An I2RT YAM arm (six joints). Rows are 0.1 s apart.
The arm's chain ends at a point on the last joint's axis. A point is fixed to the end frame.
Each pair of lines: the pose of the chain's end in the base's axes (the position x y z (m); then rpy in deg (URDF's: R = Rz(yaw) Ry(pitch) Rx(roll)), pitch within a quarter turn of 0, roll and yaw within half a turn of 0), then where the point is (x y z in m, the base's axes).
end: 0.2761 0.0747 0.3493 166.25 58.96 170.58
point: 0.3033 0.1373 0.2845
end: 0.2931 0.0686 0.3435 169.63 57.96 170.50
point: 0.3220 0.1279 0.2764
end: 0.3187 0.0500 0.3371 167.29 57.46 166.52
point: 0.3494 0.1098 0.2712
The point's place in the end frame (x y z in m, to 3 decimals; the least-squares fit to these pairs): 0.047 0.053 0.062
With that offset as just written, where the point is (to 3 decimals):
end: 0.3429 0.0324 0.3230 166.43 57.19 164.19
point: 0.375 0.092 0.258
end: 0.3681 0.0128 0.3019 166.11 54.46 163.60
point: 0.398 0.073 0.236
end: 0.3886 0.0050 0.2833 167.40 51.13 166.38
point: 0.412 0.066 0.216
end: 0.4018 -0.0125 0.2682 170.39 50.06 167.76
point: 0.425 0.047 0.199
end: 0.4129 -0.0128 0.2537 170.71 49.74 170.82
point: 0.433 0.047 0.184
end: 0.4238 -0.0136 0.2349 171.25 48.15 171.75
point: 0.441 0.046 0.164
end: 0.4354 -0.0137 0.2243 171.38 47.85 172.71
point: 0.451 0.046 0.154
